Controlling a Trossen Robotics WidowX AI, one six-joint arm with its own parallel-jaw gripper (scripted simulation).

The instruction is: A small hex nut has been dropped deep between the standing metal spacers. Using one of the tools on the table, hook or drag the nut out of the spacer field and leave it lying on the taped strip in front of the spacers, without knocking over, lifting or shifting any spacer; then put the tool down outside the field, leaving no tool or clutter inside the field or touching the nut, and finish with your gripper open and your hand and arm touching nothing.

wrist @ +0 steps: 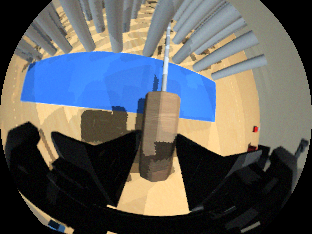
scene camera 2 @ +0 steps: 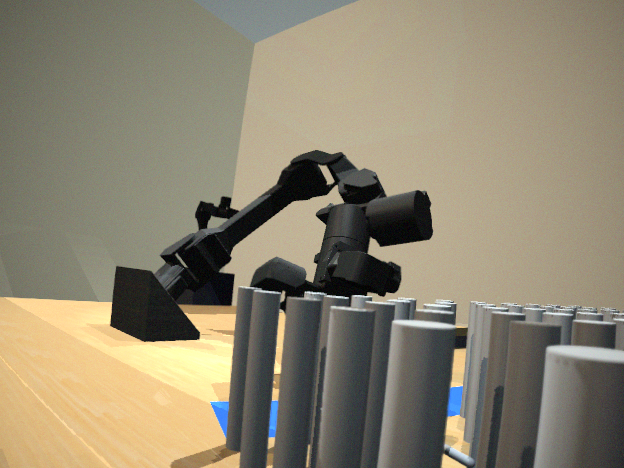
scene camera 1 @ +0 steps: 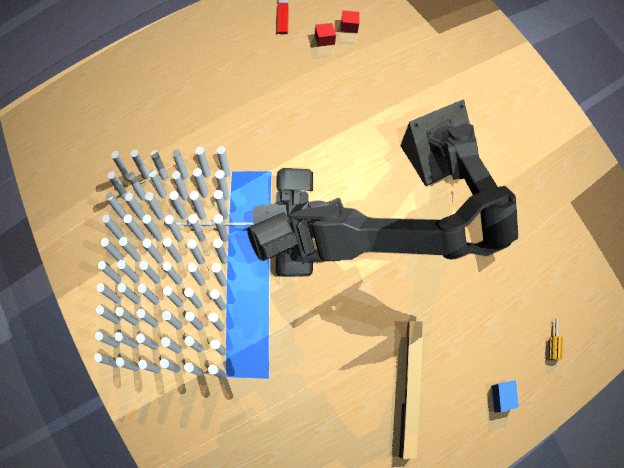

Labels:
The same spot on a blue taped strip: (wrist: 102, 80) is (scene camera 1: 250, 264).

